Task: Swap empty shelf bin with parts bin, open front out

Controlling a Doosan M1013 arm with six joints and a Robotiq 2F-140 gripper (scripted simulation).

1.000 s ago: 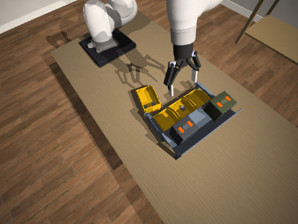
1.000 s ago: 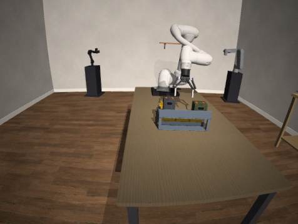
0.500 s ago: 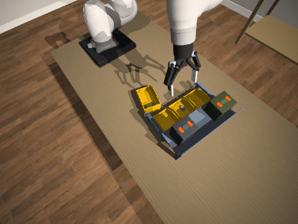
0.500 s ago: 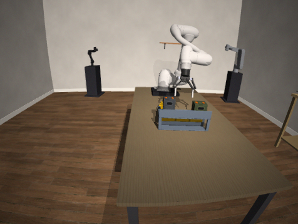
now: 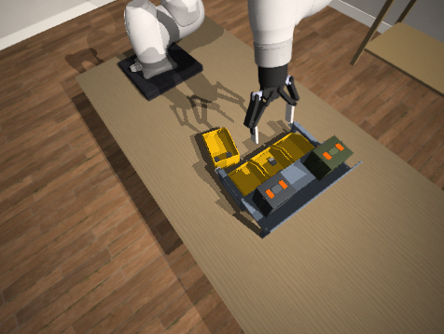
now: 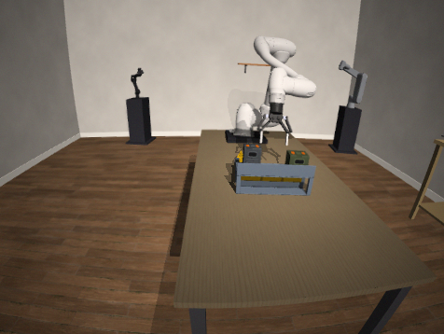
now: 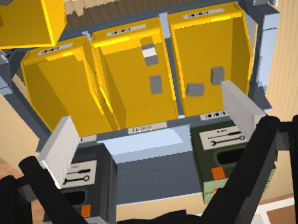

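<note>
My hand is 20 mm past the shelf lip, 20 mm to the left of it and 180 mm above it. Also, from my hand: dark grey box (180 mm ahead, 120 mm to the right, 30 mm below); green box (170 mm ahead, 110 mm to the left, 40 mm below).
</note>
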